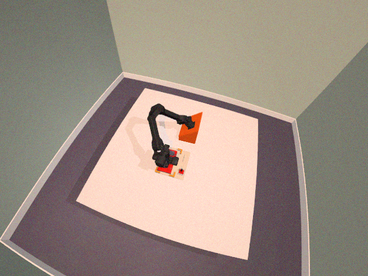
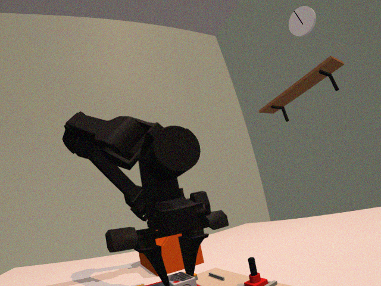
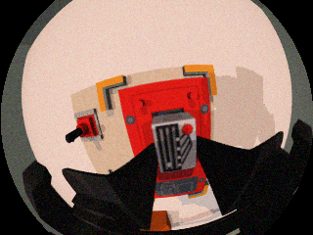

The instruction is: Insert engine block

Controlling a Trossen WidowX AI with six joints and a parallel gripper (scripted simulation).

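My gripper tip is 10 mm above the grey engine block.
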